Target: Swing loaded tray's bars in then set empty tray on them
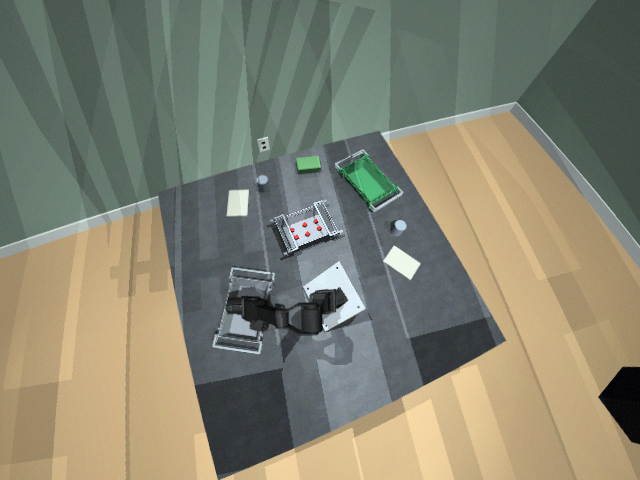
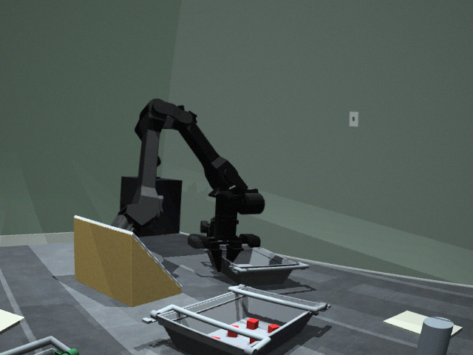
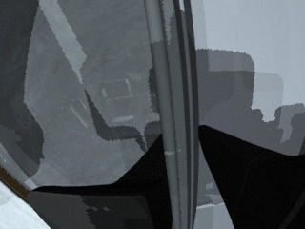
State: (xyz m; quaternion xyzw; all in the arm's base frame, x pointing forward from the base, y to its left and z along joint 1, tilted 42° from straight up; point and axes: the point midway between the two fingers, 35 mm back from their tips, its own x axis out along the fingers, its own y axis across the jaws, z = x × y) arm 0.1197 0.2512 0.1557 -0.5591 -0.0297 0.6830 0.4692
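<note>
Right now my gripper tip is 4 cm short of the grey tray, 5 cm to the right of it and 3 cm below it. Also, from my gripper tip: green block: 58 cm ahead, 55 cm to the right, 1 cm above.
</note>
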